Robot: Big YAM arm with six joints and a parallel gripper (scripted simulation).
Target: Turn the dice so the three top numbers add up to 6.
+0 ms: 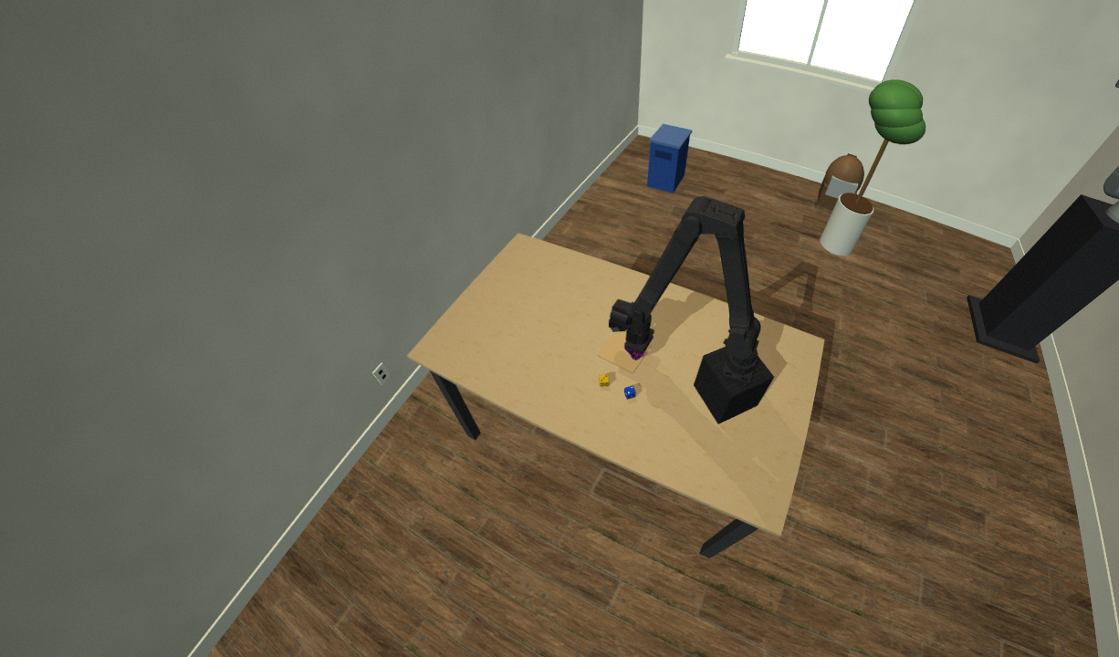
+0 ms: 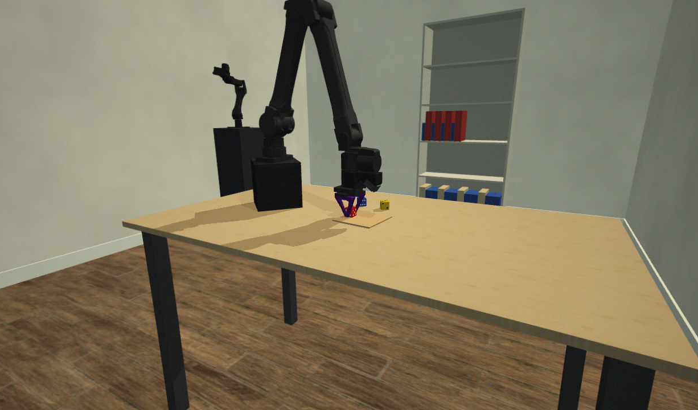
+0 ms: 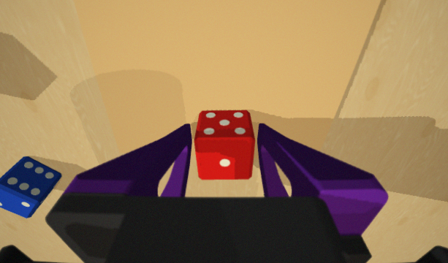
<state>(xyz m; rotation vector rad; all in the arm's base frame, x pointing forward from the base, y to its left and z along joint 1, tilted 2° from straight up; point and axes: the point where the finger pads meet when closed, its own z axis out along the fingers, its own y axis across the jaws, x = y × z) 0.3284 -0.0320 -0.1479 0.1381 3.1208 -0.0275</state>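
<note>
The red die is right at my hand. Round my hand: blue die (30 mm behind, 160 mm to the left); yellow die (60 mm ahead, 150 mm to the left); tan mat (50 mm ahead, 10 mm below).
</note>
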